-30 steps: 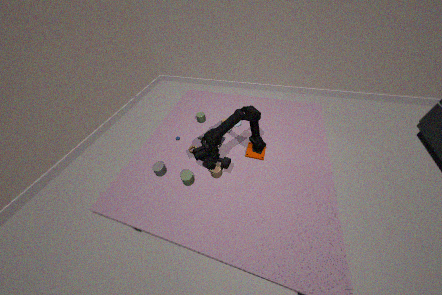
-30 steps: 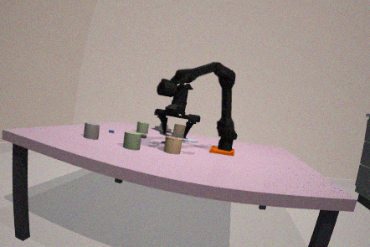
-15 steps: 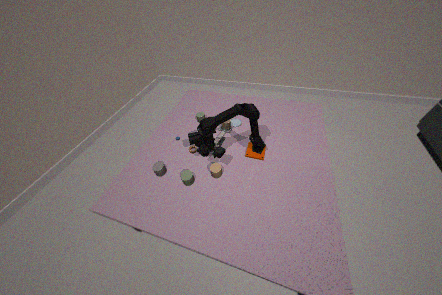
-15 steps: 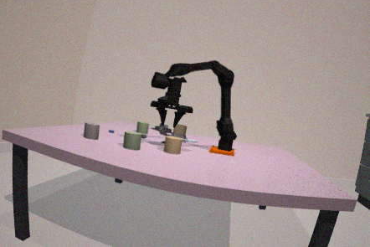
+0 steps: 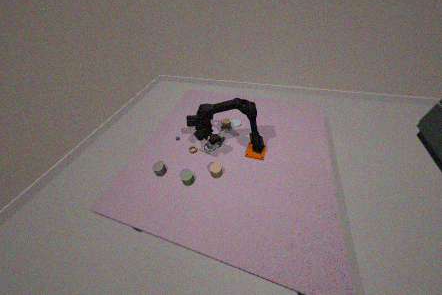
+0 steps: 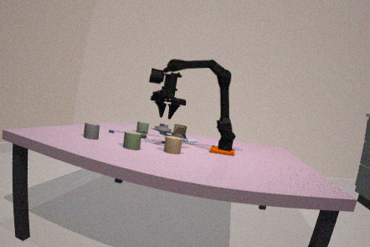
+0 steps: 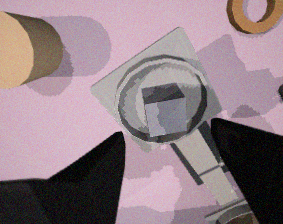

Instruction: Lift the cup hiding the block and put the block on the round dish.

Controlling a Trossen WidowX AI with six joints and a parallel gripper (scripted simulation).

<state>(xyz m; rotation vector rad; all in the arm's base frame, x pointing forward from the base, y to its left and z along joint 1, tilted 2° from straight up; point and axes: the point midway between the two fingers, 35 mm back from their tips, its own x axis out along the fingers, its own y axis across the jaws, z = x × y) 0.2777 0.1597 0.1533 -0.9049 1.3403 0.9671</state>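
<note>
Right now my gripper tip is 4 cm above the grey block. The rest, counted from my gripper tip: balance 13 cm to the right, 9 cm below, 1 cm ahead; cup 13 cm to the left, 11 cm behind, 9 cm below; small blue piece 31 cm ahead, 12 cm below, 1 cm to the right.
</note>
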